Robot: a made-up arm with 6 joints. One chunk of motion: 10 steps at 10 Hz.
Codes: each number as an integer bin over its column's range. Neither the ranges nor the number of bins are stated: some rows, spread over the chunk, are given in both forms.
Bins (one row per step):
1: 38 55 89 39 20 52
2: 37 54 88 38 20 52
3: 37 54 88 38 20 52
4: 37 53 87 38 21 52
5: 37 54 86 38 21 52
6: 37 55 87 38 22 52
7: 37 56 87 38 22 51
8: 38 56 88 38 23 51
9: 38 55 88 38 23 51
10: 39 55 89 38 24 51
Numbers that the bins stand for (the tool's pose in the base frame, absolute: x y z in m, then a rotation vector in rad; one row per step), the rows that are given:
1: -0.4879 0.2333 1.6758 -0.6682 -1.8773 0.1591
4: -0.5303 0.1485 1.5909 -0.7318 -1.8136 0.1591
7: -0.5303 0.2758 1.5909 -0.7318 -1.7500 0.0955
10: -0.4455 0.2333 1.6758 -0.7318 -1.6227 0.0955
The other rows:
2: -0.5303 0.1909 1.6333 -0.7318 -1.8773 0.1591
3: -0.5303 0.1909 1.6333 -0.7318 -1.8773 0.1591
5: -0.5303 0.1909 1.5485 -0.7318 -1.8136 0.1591
6: -0.5303 0.2333 1.5909 -0.7318 -1.7500 0.1591
8: -0.4879 0.2758 1.6333 -0.7318 -1.6864 0.0955
9: -0.4879 0.2333 1.6333 -0.7318 -1.6864 0.0955

